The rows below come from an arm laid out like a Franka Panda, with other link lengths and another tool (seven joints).
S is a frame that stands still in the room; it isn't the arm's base.
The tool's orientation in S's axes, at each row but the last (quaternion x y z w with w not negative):
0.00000, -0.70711, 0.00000, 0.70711
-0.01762, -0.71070, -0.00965, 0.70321
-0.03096, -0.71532, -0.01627, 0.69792
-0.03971, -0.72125, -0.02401, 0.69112
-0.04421, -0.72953, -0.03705, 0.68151
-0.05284, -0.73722, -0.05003, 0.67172
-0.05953, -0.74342, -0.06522, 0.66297
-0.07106, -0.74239, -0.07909, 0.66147
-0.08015, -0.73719, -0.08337, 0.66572
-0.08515, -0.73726, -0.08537, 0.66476
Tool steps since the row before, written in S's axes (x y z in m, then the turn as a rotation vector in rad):
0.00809, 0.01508, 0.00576, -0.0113, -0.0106, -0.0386
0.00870, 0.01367, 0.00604, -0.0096, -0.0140, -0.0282
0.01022, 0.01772, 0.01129, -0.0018, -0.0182, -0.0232
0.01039, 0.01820, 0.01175, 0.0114, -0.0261, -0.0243
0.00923, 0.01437, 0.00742, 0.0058, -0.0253, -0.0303
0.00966, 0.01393, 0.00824, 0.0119, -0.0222, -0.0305
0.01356, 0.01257, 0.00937, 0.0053, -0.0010, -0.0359
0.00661, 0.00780, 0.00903, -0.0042, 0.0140, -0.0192
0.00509, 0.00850, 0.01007, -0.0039, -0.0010, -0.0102
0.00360, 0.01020, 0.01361, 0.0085, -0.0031, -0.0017
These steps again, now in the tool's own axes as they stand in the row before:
0.00576, 0.01508, -0.00809, -0.0386, -0.0106, 0.0113
0.00611, 0.01393, -0.00823, -0.0283, -0.0140, 0.0094
0.01142, 0.01814, -0.00930, -0.0235, -0.0178, 0.0012
0.01174, 0.01882, -0.00922, -0.0254, -0.0245, -0.0126
0.00698, 0.01529, -0.00801, -0.0310, -0.0243, -0.0066
0.00746, 0.01521, -0.00826, -0.0317, -0.0203, -0.0121
0.00779, 0.01492, -0.01210, -0.0363, -0.0007, -0.0013
0.00822, 0.00922, -0.00578, -0.0186, 0.0124, 0.0092
0.00957, 0.00960, -0.00398, -0.0098, -0.0020, 0.0046
0.01330, 0.01094, -0.00242, -0.0026, -0.0010, -0.0088

